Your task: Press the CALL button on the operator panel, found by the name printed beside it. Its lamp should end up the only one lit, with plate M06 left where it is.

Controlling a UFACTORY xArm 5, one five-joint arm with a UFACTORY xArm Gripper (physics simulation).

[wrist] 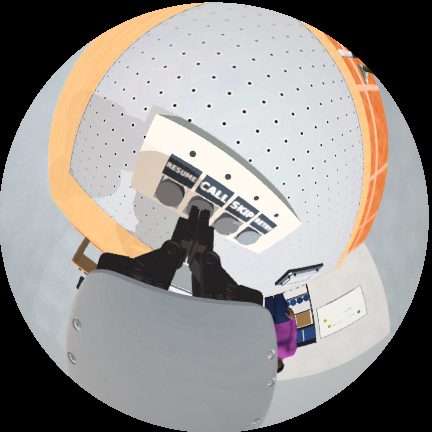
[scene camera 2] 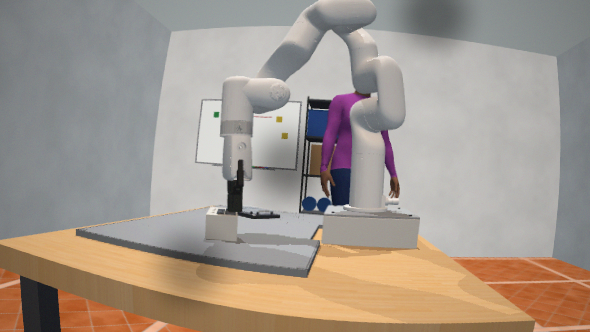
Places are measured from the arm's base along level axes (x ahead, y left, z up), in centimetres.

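Where they show: gripper, between the fingertips: (wrist: 195, 219) (scene camera 2: 234, 211); arm's base, origin of its link: (scene camera 2: 365, 210).
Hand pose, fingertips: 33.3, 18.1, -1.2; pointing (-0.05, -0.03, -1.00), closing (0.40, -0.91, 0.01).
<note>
Things, the pixels of their top centre, and the offset from my fingertips, as dx, dy, dz. Level surfaces: height alone.
- cream operator panel, centre of its top: (wrist: 225, 206) (scene camera 2: 223, 210) +2.9, -0.8, +0.0
- CALL button, centre of its top: (wrist: 199, 211) +0.9, +0.4, -0.1
- CALL, centre of its top: (wrist: 227, 176) +4.7, +1.0, -0.2
- perforated grey board, height of its surface: dz -5.6
- wooden table, height of its surface: dz -6.9
- RESUME button, centre of its top: (wrist: 168, 194) +0.4, +3.3, +0.0
- SKIP button, centre of its top: (wrist: 226, 226) +1.4, -2.6, +0.0
The cream operator panel (scene camera 2: 221, 227) (wrist: 156, 136) stands on the grey board. In the wrist view its labels read RESUME, CALL, SKIP and RETRY, each beside a round grey button. The CALL button (wrist: 199, 200) is partly covered by the fingertips. My gripper (scene camera 2: 234, 210) (wrist: 195, 219) is shut and empty, pointing down with its tips at the CALL button; whether the button is pushed in I cannot tell. The small round lamps, including the one by CALL (wrist: 228, 176), all look dark. A dark-edged plate (scene camera 2: 259, 215) (wrist: 300, 274) lies beyond the panel; no M06 marking is readable.
The panel and plate are on a perforated grey board (scene camera 2: 280, 252) (wrist: 240, 60) on the wooden table (scene camera 2: 380, 290). The RESUME button (wrist: 170, 193) and SKIP button (wrist: 226, 225) flank the CALL button. A person in purple (scene camera 2: 342, 135) stands behind the robot base.
</note>
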